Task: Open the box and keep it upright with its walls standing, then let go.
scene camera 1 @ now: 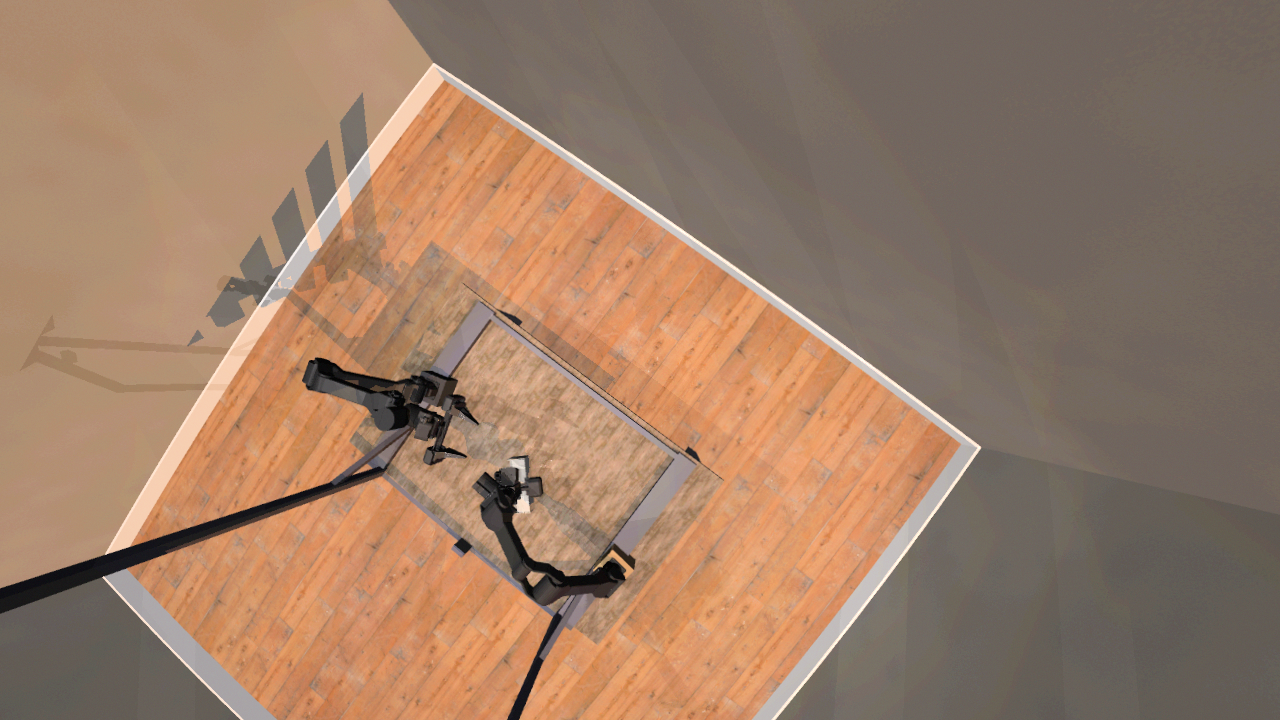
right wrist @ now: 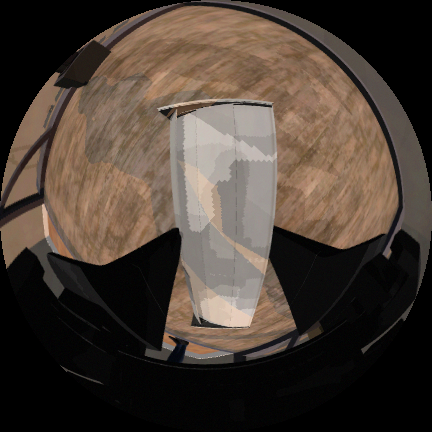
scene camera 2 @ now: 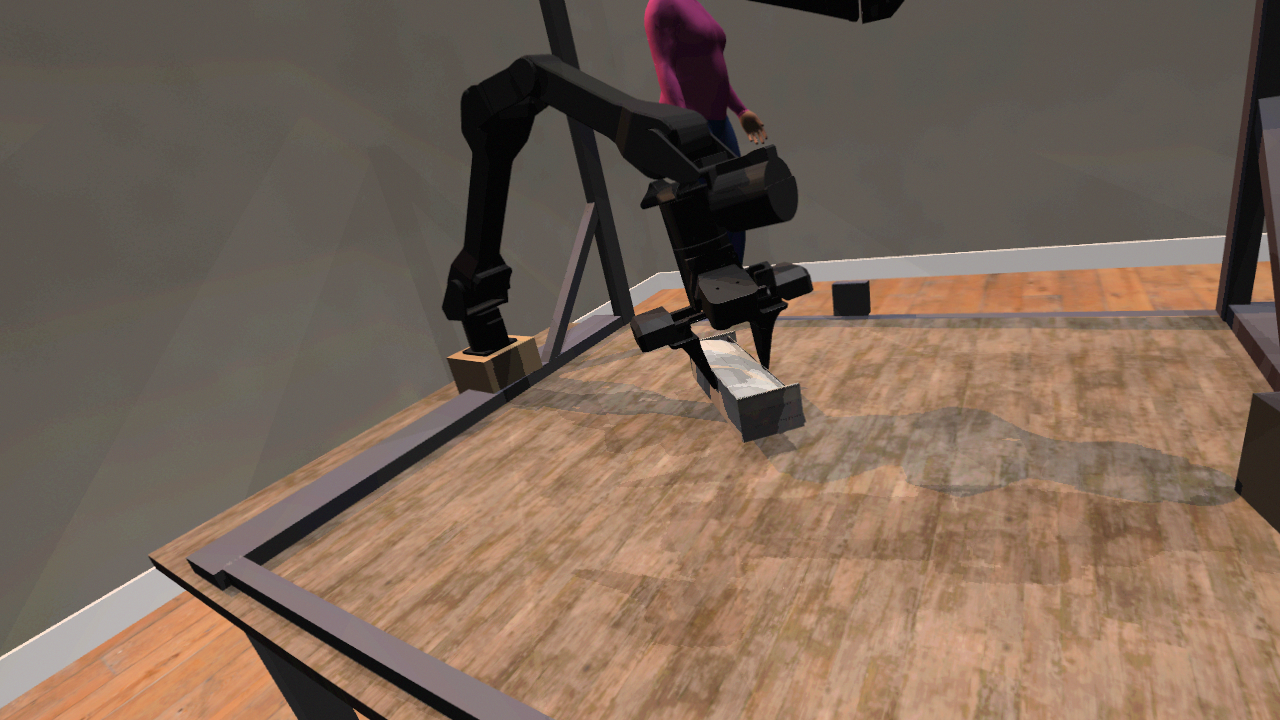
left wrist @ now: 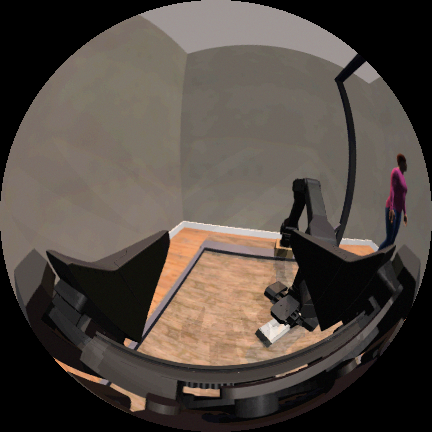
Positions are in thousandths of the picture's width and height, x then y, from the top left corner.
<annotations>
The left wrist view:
my left gripper: 538,547
my right gripper: 656,744
</annotations>
